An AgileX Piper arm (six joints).
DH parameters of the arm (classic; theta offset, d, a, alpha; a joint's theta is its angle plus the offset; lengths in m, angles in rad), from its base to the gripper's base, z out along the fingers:
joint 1: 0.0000 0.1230 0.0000 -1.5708
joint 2: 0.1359 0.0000 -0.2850 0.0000
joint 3: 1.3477 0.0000 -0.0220 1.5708
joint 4: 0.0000 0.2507 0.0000 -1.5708
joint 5: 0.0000 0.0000 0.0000 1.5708
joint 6: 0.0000 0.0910 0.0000 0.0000
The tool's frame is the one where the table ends.
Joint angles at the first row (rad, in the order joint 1, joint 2, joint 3, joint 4, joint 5, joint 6):
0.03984 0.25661 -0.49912 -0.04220 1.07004 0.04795
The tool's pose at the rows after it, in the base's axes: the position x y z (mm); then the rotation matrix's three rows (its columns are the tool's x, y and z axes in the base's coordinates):
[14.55 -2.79 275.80], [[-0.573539 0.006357 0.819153], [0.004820 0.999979 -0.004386], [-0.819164 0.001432 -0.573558]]
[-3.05 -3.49 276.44], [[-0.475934 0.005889 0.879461], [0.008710 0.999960 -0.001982], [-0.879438 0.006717 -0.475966]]
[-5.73 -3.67 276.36], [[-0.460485 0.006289 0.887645], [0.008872 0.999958 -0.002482], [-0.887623 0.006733 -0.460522]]
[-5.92 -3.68 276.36], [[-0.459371 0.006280 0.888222], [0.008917 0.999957 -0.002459], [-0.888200 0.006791 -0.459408]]
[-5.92 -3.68 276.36], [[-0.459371 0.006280 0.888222], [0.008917 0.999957 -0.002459], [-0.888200 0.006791 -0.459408]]
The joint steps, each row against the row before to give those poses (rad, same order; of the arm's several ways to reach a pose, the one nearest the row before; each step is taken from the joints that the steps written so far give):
-0.00001 -0.12861 -0.00001 0.00002 -0.00002 -0.00001
-0.00002 -0.11491 0.00002 0.00001 0.00001 -0.00001
-0.00002 -0.01749 0.00000 -0.00092 0.00002 -0.00003
0.00003 -0.00123 -0.00002 -0.00003 0.00000 0.00003
0.00000 0.00000 0.00000 0.00000 0.00000 0.00000

